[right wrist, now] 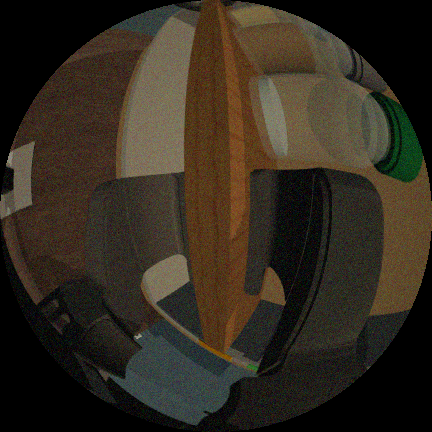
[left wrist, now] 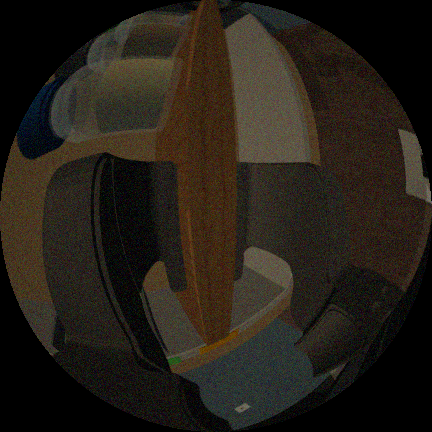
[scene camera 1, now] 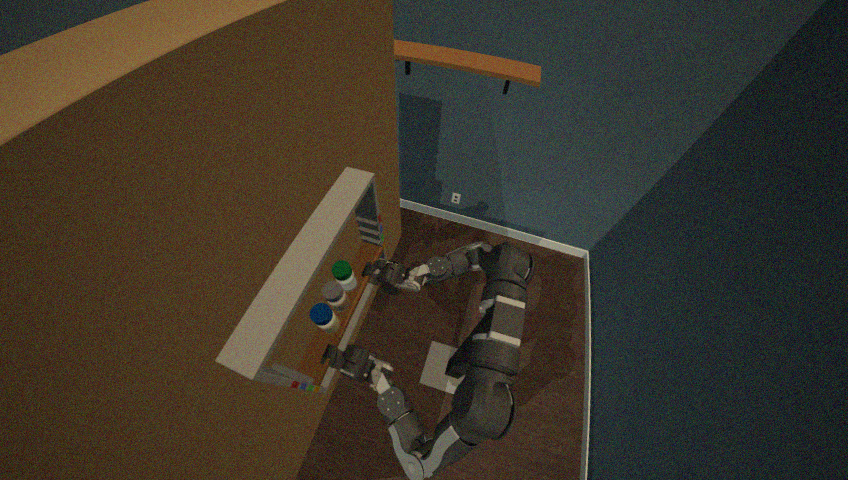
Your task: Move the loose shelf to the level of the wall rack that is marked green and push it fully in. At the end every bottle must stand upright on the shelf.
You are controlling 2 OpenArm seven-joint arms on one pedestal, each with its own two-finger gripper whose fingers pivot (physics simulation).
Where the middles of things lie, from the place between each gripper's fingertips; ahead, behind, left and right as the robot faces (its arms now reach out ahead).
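My left hand is 2 cm short of the wooden shelf (scene camera 1: 310,365) and 15 cm to the left of it. Counted from my left hand: rack frame (scene camera 1: 247,350) 2 cm ahead, 15 cm to the right, 11 cm above; green-capped bottle (right wrist: 307,116) 3 cm ahead, 22 cm to the right, 6 cm above; pedestal base plate (scene camera 1: 433,375) 39 cm behind, 15 cm to the right, 45 cm below.
Distances from my right hand: wooden shelf 13 cm to the left, 2 cm ahead; green-capped bottle 6 cm to the left, 3 cm ahead, 6 cm above; rack frame 13 cm to the left, 2 cm ahead, 11 cm above; pedestal base plate 13 cm to the left, 40 cm behind, 45 cm below.
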